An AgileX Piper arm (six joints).
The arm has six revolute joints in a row. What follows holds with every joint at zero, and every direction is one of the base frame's.
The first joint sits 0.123 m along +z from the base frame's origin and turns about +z.
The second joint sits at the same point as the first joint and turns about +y.
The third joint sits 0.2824 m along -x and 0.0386 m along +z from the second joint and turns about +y.
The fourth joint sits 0.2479 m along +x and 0.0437 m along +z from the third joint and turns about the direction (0.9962, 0, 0.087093).
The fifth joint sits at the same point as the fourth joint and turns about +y.
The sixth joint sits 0.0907 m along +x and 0.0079 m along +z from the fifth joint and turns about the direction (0.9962, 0, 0.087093).
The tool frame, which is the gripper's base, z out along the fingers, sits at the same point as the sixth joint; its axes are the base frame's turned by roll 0, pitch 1.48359 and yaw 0 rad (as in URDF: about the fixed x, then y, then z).
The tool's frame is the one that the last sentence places.
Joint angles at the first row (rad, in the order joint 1, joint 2, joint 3, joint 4, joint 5, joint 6):
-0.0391 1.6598 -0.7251 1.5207 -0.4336 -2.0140
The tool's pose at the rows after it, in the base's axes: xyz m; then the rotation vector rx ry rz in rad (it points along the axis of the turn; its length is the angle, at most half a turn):
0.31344 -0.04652 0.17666 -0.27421 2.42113 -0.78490
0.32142 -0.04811 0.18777 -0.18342 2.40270 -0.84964
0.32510 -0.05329 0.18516 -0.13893 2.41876 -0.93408
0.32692 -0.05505 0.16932 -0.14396 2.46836 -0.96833
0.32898 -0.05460 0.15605 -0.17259 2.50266 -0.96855
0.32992 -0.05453 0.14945 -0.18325 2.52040 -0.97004
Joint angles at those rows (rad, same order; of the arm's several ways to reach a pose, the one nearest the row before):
-0.0132 1.6777 -0.8008 1.6788 -0.4876 -2.1182
0.0016 1.6862 -0.8538 1.7215 -0.5709 -2.1204
0.0027 1.7190 -0.8789 1.7296 -0.6471 -2.1204
0.0027 1.7708 -0.8811 1.7357 -0.6727 -2.1203
0.0027 1.8111 -0.8811 1.7320 -0.6660 -2.1204
0.0027 1.8318 -0.8823 1.7321 -0.6649 -2.1204

